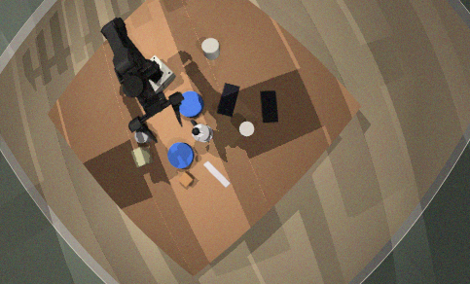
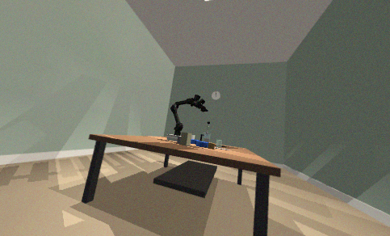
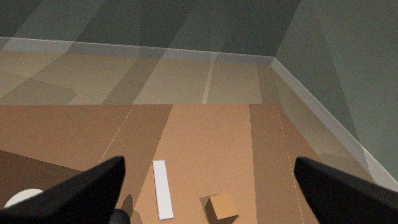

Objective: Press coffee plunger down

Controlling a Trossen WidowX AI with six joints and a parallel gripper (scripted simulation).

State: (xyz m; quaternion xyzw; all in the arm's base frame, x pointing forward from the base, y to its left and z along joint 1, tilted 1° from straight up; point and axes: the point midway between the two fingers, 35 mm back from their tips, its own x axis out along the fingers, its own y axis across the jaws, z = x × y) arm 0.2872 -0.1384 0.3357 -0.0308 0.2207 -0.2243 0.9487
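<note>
Right now the coffee press is 26 cm below my gripper tip, 5 cm to the left of it and 3 cm ahead of it. Round my gripper tip: grey cup 35 cm below, 20 cm behind, 12 cm to the right; then beige block 33 cm below, 21 cm to the right, 15 cm behind; then brown cube 36 cm below, 18 cm to the right, 9 cm ahead.
</note>
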